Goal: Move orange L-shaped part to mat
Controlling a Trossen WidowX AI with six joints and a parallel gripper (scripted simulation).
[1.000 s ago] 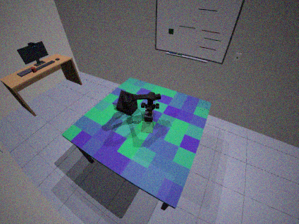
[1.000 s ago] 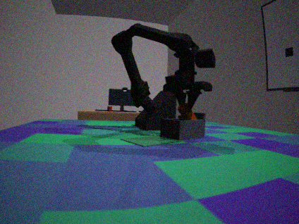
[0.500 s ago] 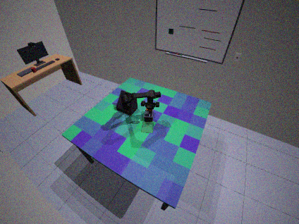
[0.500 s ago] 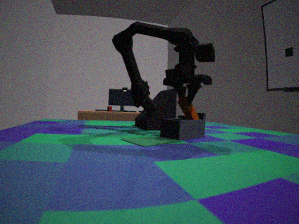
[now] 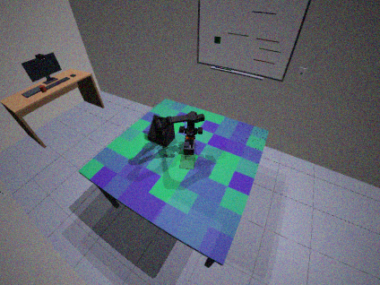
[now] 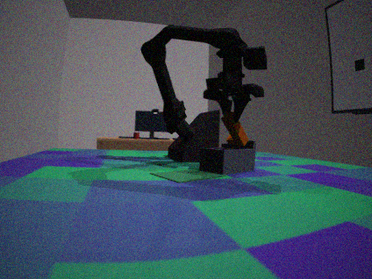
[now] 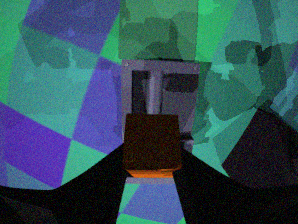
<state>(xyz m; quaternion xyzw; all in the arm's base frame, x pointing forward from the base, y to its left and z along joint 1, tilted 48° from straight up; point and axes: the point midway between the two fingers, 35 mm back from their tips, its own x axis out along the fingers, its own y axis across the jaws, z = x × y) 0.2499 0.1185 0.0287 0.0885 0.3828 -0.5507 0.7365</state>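
My gripper tip is 50 mm short of the green mat, 130 mm to the left of it and 150 mm above it. From my gripper tip the other things lie so: orange L-shaped part (30 mm behind, 20 mm to the left, 30 mm below).
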